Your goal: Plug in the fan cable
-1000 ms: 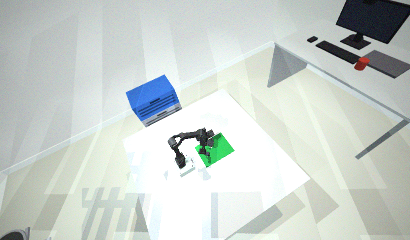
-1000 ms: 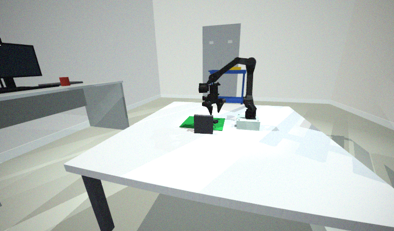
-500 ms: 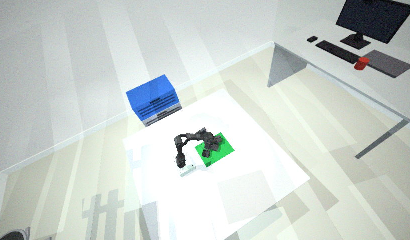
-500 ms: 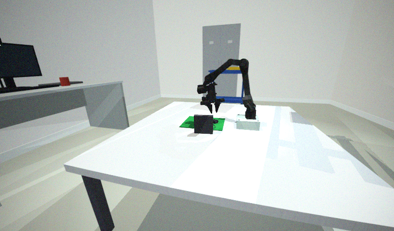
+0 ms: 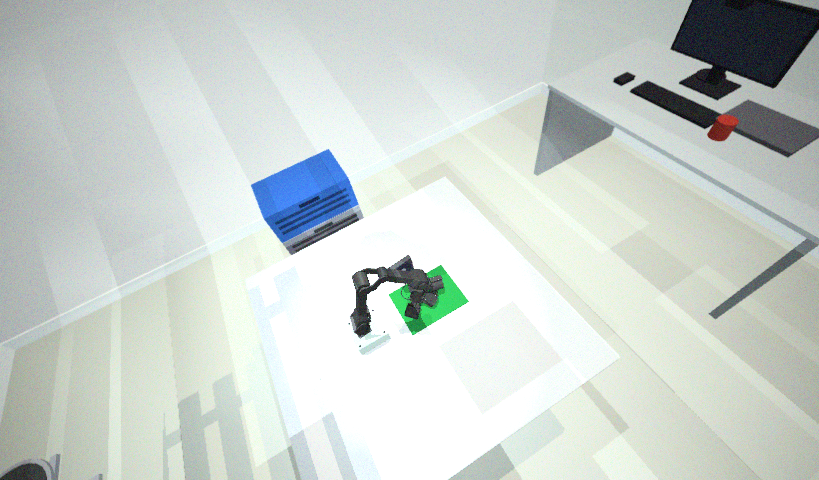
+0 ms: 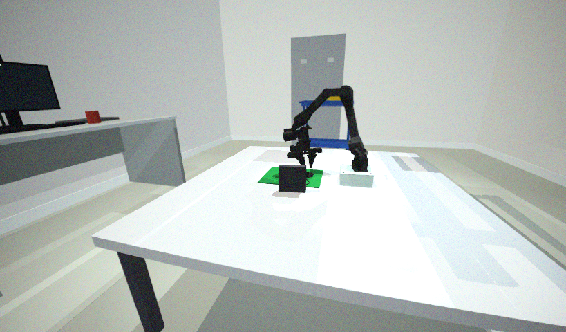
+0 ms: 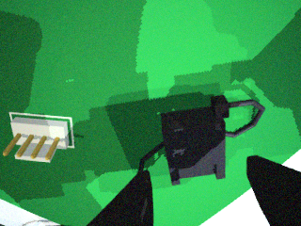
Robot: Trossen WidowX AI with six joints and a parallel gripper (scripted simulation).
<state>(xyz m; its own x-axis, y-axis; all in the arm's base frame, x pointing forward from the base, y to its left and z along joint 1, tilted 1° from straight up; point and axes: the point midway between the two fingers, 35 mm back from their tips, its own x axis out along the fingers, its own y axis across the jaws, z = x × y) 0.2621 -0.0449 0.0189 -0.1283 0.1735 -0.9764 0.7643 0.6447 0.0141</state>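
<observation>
Right now my gripper tip is 30 mm above the dark grey plug, 10 mm to the right of it and 10 mm past it. Also, from my gripper tip: green board (80 mm ahead, 60 mm below, 10 mm to the left); black fan (180 mm to the left, 60 mm ahead, 20 mm above); four-pin fan header (70 mm ahead, 50 mm to the left, 40 mm below).
</observation>
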